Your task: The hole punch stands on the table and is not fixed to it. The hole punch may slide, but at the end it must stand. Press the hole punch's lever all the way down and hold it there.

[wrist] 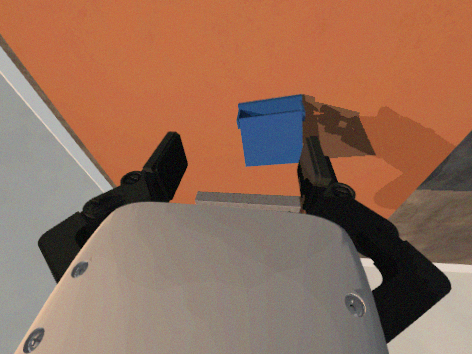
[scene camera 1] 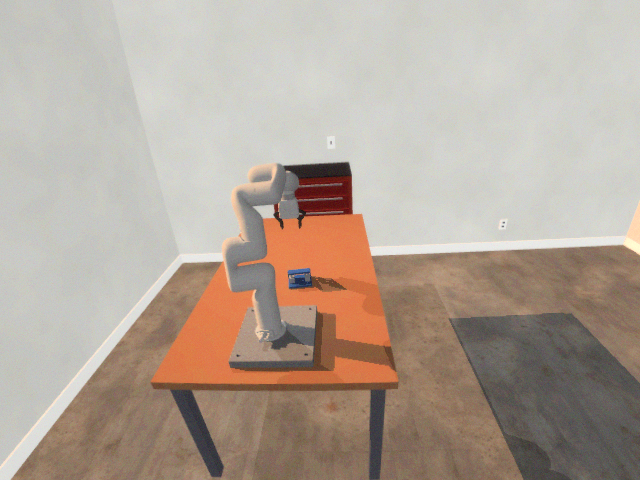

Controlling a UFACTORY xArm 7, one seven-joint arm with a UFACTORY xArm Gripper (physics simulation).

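Seen in the pictures: gripper, fingertip midpoint: [wrist: 240,150] [scene camera 1: 291,228]; arm's base, origin of the base link: [scene camera 1: 271,330].
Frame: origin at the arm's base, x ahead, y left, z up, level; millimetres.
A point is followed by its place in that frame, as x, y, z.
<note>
A small blue hole punch [scene camera 1: 299,278] @[419, -30, -24] [wrist: 272,137] @[412, -36, 31] stands upright on the orange table [scene camera 1: 330,242] @[862, -143, -36] [wrist: 150,65] @[497, 201, -36], just beyond the robot's base. In the wrist view its broad flat blue top shows ahead of the fingertips, nearer the right finger, which overlaps its lower right corner in the picture. How far its lever is pressed cannot be told. My gripper [scene camera 1: 291,226] @[525, 12, 219] [wrist: 240,150] @[525, 12, 219] is open, with nothing between its black fingers. It is in the air well above the table, farther from the base than the punch, and does not touch it.
The grey base plate [scene camera 1: 245,343] @[-82, 82, -2] [wrist: 250,200] @[156, -19, -11] carries the arm at the table's near end. A red drawer cabinet [scene camera 1: 325,192] stands behind the table's far edge. The punch casts a shadow to its right. A dark mat [scene camera 1: 542,372] lies on the floor at the right.
</note>
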